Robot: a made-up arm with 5 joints.
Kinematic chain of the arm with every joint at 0, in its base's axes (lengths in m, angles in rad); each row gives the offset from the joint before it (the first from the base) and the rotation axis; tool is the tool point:
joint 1: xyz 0 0 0.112 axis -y
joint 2: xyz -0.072 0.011 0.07 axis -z
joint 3: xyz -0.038 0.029 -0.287 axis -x
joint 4: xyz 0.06 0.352 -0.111 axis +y
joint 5: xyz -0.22 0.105 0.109 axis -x
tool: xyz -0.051 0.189 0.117
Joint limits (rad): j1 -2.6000..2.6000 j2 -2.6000..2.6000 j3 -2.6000..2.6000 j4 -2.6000..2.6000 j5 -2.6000..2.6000
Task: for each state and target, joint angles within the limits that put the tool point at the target. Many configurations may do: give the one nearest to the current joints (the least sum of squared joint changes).
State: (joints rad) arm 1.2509 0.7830 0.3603 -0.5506 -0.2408
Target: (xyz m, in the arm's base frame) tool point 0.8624 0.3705 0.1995
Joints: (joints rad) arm 1.4142 1.3283 0.7140 -1.0264 0.1938
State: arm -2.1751 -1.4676 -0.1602 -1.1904 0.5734
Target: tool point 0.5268 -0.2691 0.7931
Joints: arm -2.5451 -1.6689 -0.3504 -1.1199 0.4971
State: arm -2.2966 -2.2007 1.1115 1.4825 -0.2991
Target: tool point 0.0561 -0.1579 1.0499
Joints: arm -2.5717 -2.5454 1.0759 1.9073 0.1161
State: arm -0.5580 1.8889 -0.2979 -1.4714 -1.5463
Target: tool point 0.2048 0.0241 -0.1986
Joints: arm -0.7881 2.4268 -0.7094 -0.5733 -1.9310
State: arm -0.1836 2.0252 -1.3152 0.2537 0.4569
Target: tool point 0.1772 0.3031 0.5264
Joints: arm -0.0133 1.4650 -1.2419 -0.1490 0.4766
